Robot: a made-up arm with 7 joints. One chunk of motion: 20 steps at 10 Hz.
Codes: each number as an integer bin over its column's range. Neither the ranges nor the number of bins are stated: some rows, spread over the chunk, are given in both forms.
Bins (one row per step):
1: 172 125 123 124 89 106 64
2: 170 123 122 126 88 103 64
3: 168 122 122 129 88 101 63
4: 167 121 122 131 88 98 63
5: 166 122 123 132 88 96 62
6: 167 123 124 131 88 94 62
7: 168 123 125 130 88 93 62
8: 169 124 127 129 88 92 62
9: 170 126 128 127 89 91 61
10: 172 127 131 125 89 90 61
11: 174 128 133 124 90 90 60
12: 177 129 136 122 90 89 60
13: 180 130 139 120 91 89 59
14: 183 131 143 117 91 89 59
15: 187 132 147 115 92 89 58
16: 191 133 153 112 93 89 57
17: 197 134 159 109 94 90 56
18: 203 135 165 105 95 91 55
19: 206 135 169 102 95 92 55
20: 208 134 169 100 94 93 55
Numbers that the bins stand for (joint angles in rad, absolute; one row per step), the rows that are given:
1: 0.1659 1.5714 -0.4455 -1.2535 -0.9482 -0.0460 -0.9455
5: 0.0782 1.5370 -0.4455 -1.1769 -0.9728 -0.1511 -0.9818
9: 0.1367 1.5828 -0.3949 -1.2248 -0.9482 -0.2036 -1.0000
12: 0.2391 1.6172 -0.3140 -1.2726 -0.9235 -0.2246 -1.0182
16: 0.4438 1.6630 -0.1420 -1.3683 -0.8496 -0.2246 -1.0728
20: 0.6925 1.6744 0.0199 -1.4831 -0.8250 -0.1826 -1.1092
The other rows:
2: 0.1367 1.5485 -0.4556 -1.2344 -0.9728 -0.0775 -0.9455
3: 0.1074 1.5370 -0.4556 -1.2056 -0.9728 -0.0985 -0.9636
4: 0.0928 1.5256 -0.4556 -1.1865 -0.9728 -0.1300 -0.9636
6: 0.0928 1.5485 -0.4354 -1.1865 -0.9728 -0.1721 -0.9818
7: 0.1074 1.5485 -0.4253 -1.1961 -0.9728 -0.1826 -0.9818
8: 0.1220 1.5599 -0.4051 -1.2056 -0.9728 -0.1931 -0.9818
10: 0.1659 1.5943 -0.3646 -1.2439 -0.9482 -0.2141 -1.0000
11: 0.1952 1.6057 -0.3444 -1.2535 -0.9235 -0.2141 -1.0182
13: 0.2829 1.6286 -0.2836 -1.2918 -0.8989 -0.2246 -1.0364
14: 0.3268 1.6401 -0.2432 -1.3205 -0.8989 -0.2246 -1.0364
15: 0.3853 1.6515 -0.2027 -1.3396 -0.8743 -0.2246 -1.0546
17: 0.5316 1.6744 -0.0813 -1.3970 -0.8250 -0.2141 -1.0910
18: 0.6194 1.6859 -0.0206 -1.4353 -0.8004 -0.2036 -1.1092
19: 0.6633 1.6859 0.0199 -1.4640 -0.8004 -0.1931 -1.1092

